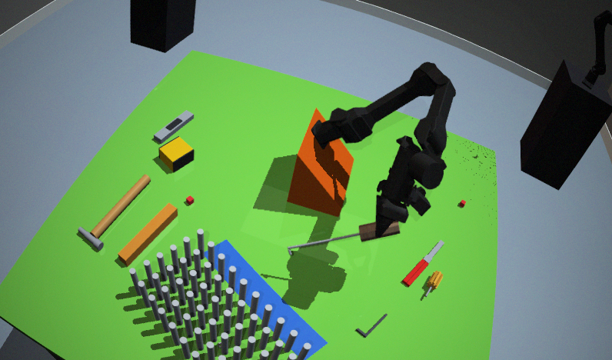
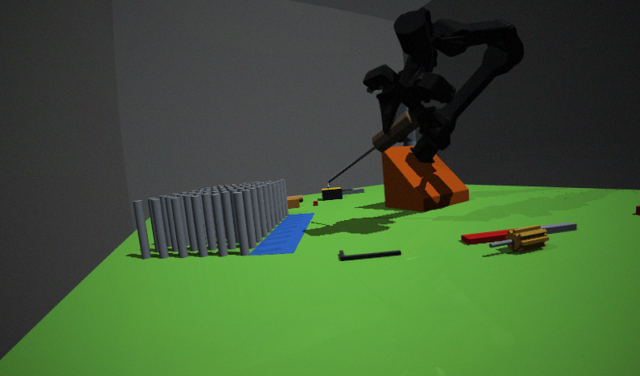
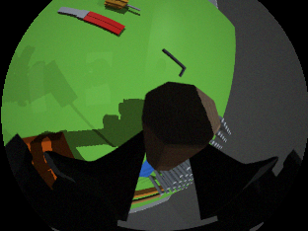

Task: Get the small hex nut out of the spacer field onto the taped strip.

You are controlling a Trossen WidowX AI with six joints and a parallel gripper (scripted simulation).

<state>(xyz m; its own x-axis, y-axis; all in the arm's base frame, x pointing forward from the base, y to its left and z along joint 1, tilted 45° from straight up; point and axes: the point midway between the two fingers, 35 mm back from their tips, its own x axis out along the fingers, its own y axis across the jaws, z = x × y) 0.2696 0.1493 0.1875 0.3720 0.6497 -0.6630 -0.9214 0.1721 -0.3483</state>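
My gripper tip is 180 mm to the left of the blue taped strip, 180 mm short of it and 180 mm above it. Also, from my gripper tip: yellow screwdriver 210 mm to the left, 170 mm below, 60 mm behind; then brown-handled screwdriver 80 mm to the right, 40 mm below, 40 mm ahead; then hex nut 340 mm ahead, 210 mm to the right, 180 mm below.
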